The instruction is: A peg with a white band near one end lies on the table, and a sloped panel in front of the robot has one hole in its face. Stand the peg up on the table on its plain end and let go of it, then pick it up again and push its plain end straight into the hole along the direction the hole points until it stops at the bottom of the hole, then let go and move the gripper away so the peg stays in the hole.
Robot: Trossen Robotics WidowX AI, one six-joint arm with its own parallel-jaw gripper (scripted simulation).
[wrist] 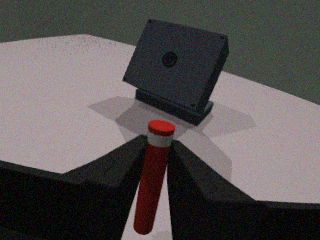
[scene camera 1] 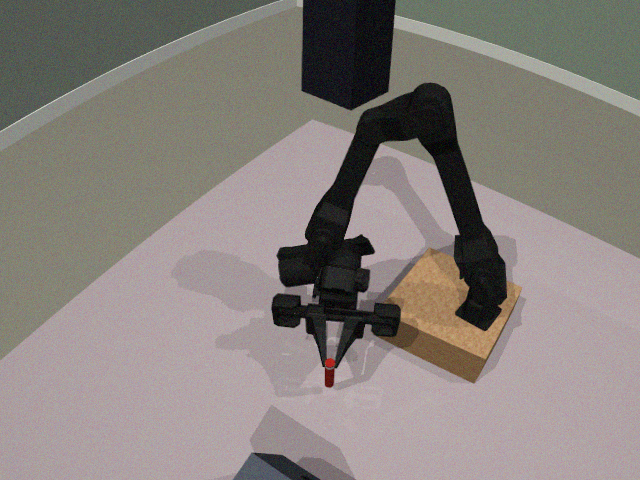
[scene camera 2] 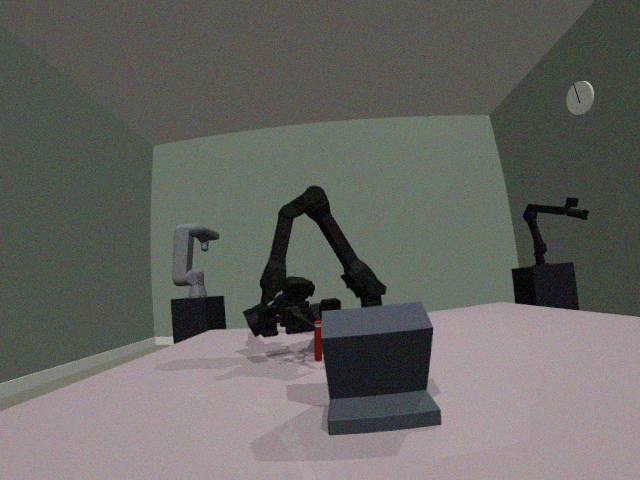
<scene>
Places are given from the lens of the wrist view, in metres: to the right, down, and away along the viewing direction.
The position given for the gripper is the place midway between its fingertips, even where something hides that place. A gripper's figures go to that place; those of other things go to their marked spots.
gripper (wrist: 158, 145): 0.00, 0.01, 0.10
red peg (wrist: 160, 133): 0.00, 0.01, 0.09
sloped panel (wrist: 201, 55): 0.06, -0.09, 0.24
The marked spots on the red peg and the sloped panel are 0.19 m apart.
</scene>
